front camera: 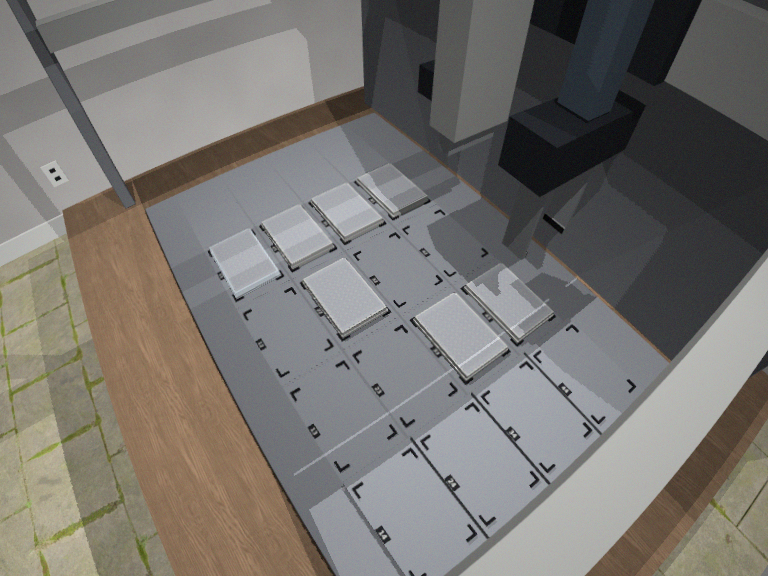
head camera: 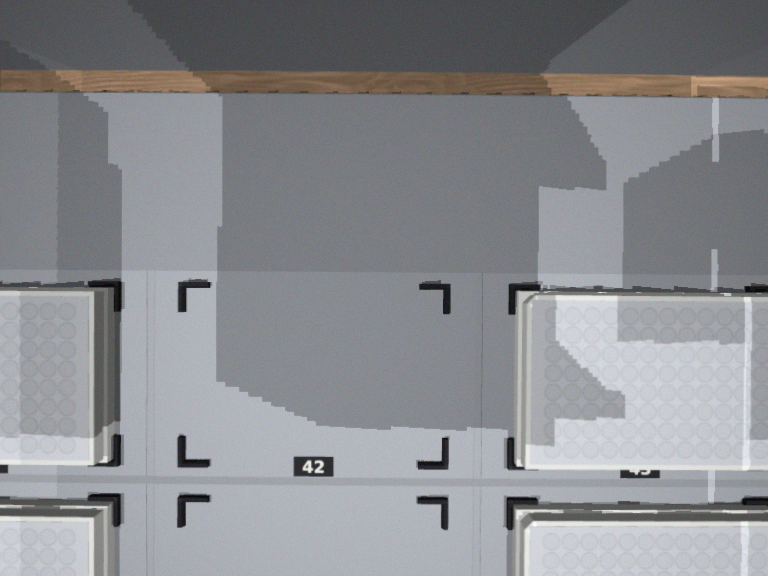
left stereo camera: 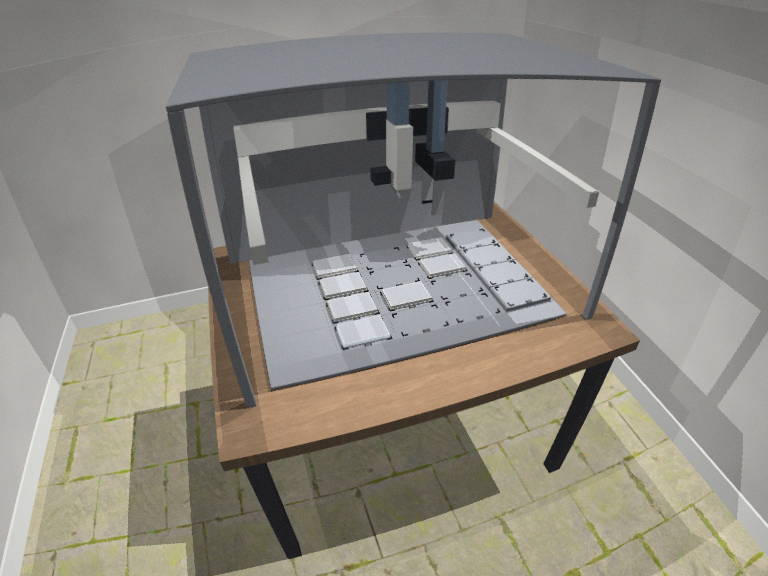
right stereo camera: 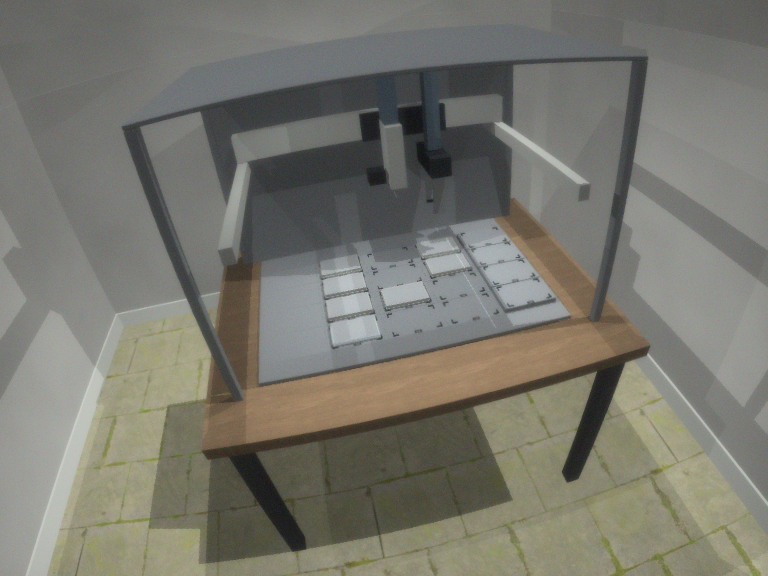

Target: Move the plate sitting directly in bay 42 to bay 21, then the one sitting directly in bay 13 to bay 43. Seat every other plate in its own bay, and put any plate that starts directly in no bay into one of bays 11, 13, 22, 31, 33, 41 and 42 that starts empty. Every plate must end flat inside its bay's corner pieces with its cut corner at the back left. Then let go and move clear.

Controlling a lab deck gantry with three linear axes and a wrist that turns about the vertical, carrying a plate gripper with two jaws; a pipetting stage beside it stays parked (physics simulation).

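Places are measured from the robot's base along level axes (x back, y right, z up), in centimetres.
Pixels of known places: gripper, fingertip midpoint: (front camera: 534,237) (left stereo camera: 431,208) (right stereo camera: 435,206); robot's base, link origin: (front camera: 210,252) (left stereo camera: 344,349) (right stereo camera: 333,348).
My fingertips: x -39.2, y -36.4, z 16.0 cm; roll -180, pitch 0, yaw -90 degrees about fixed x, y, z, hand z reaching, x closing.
For each thing: its middle in the pictures, then the offset to it from my fingertips. "spot": a spot on its surface instead.
- white plate, body centre: (head camera: 649,380) (front camera: 508,300) (right stereo camera: 437,247) (left stereo camera: 429,248) dx +0.0, dy +0.0, dz -15.3 cm
- Bay 42, surface spot: (head camera: 313,466) (front camera: 424,252) spot: dx +16.4, dy +4.6, dz -16.0 cm
- bay 13, surface spot: (front camera: 313,430) spot: dx +0.1, dy +36.7, dz -16.0 cm
- bay 11, surface spot: (front camera: 245,263) spot: dx +31.4, dy +32.1, dz -14.6 cm
- bay 22, surface spot: (front camera: 345,297) spot: dx +15.4, dy +21.6, dz -14.5 cm
- bay 31, surface spot: (front camera: 347,210) spot: dx +32.0, dy +10.8, dz -14.5 cm
- bay 33, surface spot: (front camera: 460,334) spot: dx -0.4, dy +11.1, dz -14.6 cm
- bay 41, surface spot: (front camera: 392,189) spot: dx +31.9, dy +0.4, dz -14.5 cm
A white plate (front camera: 508,303) (head camera: 645,378) (left stereo camera: 431,248) lies flat in bay 43, its cut corner at the back left. Another plate (front camera: 297,235) (left stereo camera: 352,306) (right stereo camera: 349,305) lies in bay 21 inside the corner pieces; its cut corner is too small to make out. Bay 42 (front camera: 424,252) (head camera: 313,466) is empty, and so is bay 13 (front camera: 313,430). My gripper (front camera: 538,238) (left stereo camera: 432,205) (right stereo camera: 429,199) is open and empty, raised high above the back of the deck near bay 43. Its jaws do not show in the head view.
More plates lie in bay 11 (front camera: 245,263), bay 22 (front camera: 345,297), bay 31 (front camera: 347,210), bay 33 (front camera: 460,334) and bay 41 (front camera: 392,189). The pale pipetting stage (front camera: 480,68) (left stereo camera: 400,155) hangs left of the gripper. A pale rail crosses the front view at lower right.
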